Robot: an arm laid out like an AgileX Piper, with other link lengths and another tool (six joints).
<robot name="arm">
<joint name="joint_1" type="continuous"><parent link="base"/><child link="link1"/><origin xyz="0 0 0.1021" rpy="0 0 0"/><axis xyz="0 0 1"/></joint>
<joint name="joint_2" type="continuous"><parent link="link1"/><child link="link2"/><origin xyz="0 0 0" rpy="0 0 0"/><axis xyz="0 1 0"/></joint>
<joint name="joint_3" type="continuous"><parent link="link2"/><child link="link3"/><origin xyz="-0.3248 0 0.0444" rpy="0 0 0"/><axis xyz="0 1 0"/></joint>
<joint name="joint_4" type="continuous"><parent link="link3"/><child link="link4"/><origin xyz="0.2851 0 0.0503" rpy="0 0 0"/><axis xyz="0.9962 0 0.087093"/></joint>
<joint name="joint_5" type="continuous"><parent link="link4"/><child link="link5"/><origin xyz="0 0 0" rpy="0 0 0"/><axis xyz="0 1 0"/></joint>
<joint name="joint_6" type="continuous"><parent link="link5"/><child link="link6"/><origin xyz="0.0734 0 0.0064" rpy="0 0 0"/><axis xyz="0.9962 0 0.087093"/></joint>
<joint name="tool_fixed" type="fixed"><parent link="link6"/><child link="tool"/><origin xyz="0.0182 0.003 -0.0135" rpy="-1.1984 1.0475 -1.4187"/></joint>
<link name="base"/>
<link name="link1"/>
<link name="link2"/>
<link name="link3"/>
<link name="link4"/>
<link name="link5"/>
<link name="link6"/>
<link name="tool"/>
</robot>
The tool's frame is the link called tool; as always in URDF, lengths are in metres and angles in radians. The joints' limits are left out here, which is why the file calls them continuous.
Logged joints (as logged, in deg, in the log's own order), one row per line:
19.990, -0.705, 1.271, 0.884, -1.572, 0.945
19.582, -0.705, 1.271, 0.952, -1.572, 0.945
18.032, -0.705, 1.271, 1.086, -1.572, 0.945
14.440, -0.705, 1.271, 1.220, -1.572, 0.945
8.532, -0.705, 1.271, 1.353, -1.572, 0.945
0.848, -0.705, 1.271, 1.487, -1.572, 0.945
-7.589, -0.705, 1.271, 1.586, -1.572, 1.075
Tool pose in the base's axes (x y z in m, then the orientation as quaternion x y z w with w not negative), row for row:
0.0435, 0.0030, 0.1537, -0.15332, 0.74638, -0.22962, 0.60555
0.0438, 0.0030, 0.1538, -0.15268, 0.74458, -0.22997, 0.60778
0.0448, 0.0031, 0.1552, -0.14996, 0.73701, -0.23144, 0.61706
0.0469, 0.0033, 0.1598, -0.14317, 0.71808, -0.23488, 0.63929
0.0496, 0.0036, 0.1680, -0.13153, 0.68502, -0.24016, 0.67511
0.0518, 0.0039, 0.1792, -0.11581, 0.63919, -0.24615, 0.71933
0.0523, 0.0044, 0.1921, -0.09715, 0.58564, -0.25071, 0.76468
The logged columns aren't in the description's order. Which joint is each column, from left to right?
Columns, left to right: joint_5, joint_2, joint_1, joint_3, joint_4, joint_6.
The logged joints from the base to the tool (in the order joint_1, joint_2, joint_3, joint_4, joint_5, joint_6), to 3 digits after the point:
1.271, -0.705, 0.884, -1.572, 19.990, 0.945
1.271, -0.705, 0.952, -1.572, 19.582, 0.945
1.271, -0.705, 1.086, -1.572, 18.032, 0.945
1.271, -0.705, 1.220, -1.572, 14.440, 0.945
1.271, -0.705, 1.353, -1.572, 8.532, 0.945
1.271, -0.705, 1.487, -1.572, 0.848, 0.945
1.271, -0.705, 1.586, -1.572, -7.589, 1.075

